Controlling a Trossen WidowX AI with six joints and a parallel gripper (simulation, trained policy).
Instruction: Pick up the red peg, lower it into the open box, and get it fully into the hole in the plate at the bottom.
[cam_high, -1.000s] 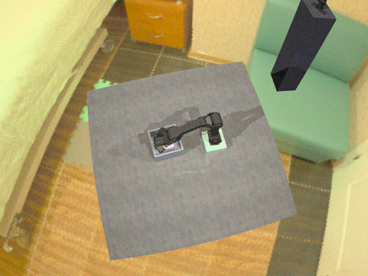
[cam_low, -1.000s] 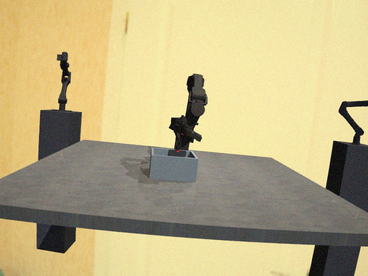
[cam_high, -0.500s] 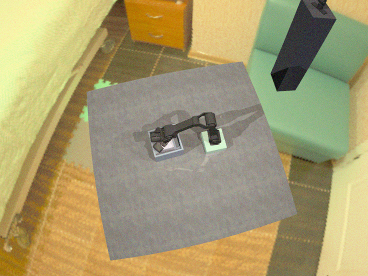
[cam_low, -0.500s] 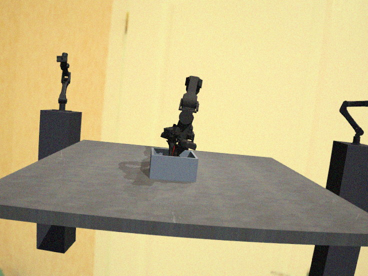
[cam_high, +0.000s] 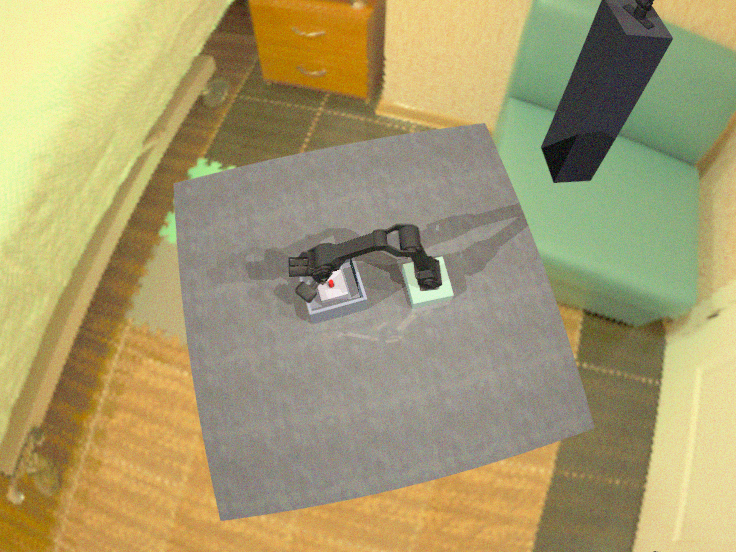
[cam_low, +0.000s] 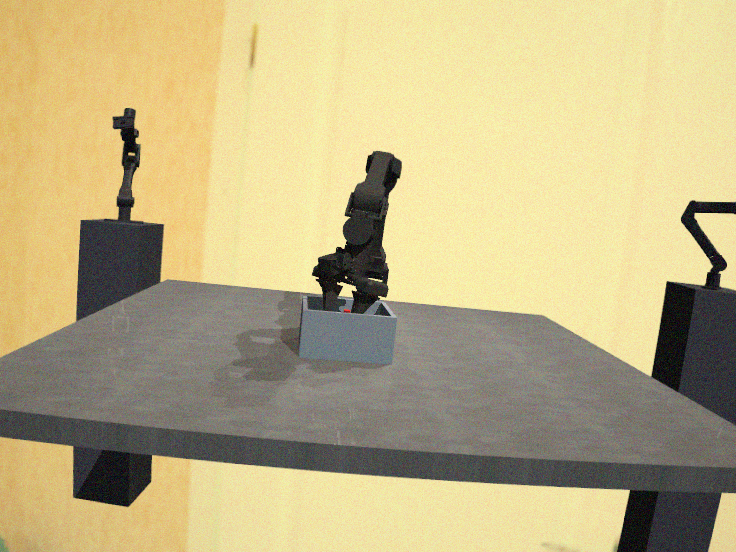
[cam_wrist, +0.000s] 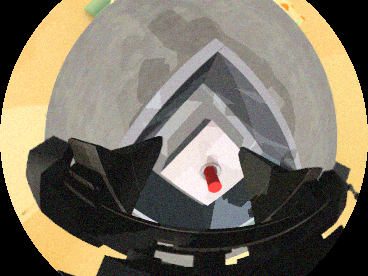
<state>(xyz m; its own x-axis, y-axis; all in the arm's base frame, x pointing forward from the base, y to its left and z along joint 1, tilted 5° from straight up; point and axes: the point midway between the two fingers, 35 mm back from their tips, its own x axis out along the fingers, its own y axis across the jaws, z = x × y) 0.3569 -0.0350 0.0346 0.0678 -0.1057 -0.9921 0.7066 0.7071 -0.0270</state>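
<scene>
Now: gripper tip 4 cm past the red peg, 1 cm to the right of it and 2 cm above it. Round my gripper tip: grey box (4 cm behind, 1 cm to the left, 5 cm below); then pale plate (4 cm behind, 1 cm to the left, 3 cm below).
</scene>
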